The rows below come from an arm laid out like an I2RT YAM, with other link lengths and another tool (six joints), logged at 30 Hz.
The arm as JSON. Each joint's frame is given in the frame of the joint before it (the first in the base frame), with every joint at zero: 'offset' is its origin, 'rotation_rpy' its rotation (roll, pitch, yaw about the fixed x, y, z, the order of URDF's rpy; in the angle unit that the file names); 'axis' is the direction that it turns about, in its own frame. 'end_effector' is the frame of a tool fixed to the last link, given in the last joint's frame.
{
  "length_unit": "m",
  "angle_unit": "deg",
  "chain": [
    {
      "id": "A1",
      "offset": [
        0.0,
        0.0,
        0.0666
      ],
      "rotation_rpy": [
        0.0,
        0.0,
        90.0
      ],
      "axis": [
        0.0,
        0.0,
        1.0
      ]
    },
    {
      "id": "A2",
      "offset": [
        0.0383,
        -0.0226,
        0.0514
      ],
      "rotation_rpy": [
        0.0,
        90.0,
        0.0
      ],
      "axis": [
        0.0,
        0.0,
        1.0
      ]
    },
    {
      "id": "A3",
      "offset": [
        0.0,
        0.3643,
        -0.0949
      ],
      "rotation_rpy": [
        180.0,
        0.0,
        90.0
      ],
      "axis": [
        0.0,
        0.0,
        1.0
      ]
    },
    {
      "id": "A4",
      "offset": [
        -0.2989,
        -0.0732,
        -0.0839
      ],
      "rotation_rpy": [
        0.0,
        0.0,
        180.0
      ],
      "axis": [
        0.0,
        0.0,
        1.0
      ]
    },
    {
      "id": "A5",
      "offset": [
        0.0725,
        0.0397,
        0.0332
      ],
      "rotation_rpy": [
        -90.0,
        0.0,
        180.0
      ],
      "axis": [
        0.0,
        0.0,
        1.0
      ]
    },
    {
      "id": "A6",
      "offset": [
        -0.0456,
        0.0,
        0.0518
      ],
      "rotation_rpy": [
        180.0,
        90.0,
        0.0
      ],
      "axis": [
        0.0,
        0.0,
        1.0
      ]
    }
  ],
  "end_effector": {
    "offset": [
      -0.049,
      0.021,
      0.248
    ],
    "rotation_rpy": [
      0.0,
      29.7,
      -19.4
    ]
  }
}
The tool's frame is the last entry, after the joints.
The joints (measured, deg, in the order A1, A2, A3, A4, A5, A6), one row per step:
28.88 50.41 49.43 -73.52 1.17 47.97
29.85 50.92 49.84 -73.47 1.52 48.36
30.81 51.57 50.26 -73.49 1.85 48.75
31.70 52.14 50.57 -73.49 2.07 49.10
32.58 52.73 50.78 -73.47 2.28 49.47
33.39 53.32 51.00 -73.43 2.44 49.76
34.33 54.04 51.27 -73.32 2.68 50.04
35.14 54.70 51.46 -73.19 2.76 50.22
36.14 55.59 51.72 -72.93 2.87 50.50
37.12 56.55 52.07 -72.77 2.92 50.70
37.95 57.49 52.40 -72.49 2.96 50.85
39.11 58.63 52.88 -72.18 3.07 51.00
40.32 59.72 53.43 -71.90 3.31 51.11
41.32 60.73 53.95 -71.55 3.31 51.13
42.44 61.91 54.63 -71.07 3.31 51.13
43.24 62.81 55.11 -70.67 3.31 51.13
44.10 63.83 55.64 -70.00 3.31 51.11
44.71 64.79 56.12 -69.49 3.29 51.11
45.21 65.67 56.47 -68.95 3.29 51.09
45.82 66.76 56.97 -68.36 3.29 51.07
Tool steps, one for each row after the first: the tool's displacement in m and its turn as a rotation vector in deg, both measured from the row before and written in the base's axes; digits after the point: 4 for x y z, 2 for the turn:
0.0016 0.0018 0.0014 -0.22 -0.08 0.50
0.0012 0.0017 0.0012 -0.31 0.10 0.50
0.0006 0.0019 0.0007 -0.23 0.15 0.50
0.0003 0.0017 0.0001 -0.28 0.24 0.47
0.0004 0.0019 0.0001 -0.24 0.22 0.49
0.0009 0.0022 0.0001 -0.32 0.18 0.61
0.0004 0.0024 -0.0002 -0.22 0.25 0.62
0.0011 0.0035 -0.0003 -0.24 0.26 0.70
0.0007 0.0036 0.0000 -0.27 0.35 0.77
0.0014 0.0037 -0.0001 -0.20 0.25 0.68
0.0018 0.0048 0.0002 -0.27 0.22 0.99
0.0022 0.0047 0.0006 -0.33 0.06 1.05
0.0019 0.0054 0.0005 -0.09 0.11 0.98
0.0028 0.0070 0.0009 -0.01 0.01 1.12
0.0021 0.0053 0.0004 -0.01 0.01 0.80
0.0033 0.0069 0.0003 0.12 -0.13 0.88
0.0027 0.0056 0.0001 0.03 -0.01 0.61
0.0026 0.0050 -0.0005 0.00 -0.01 0.52
0.0031 0.0062 -0.0004 0.00 0.00 0.63

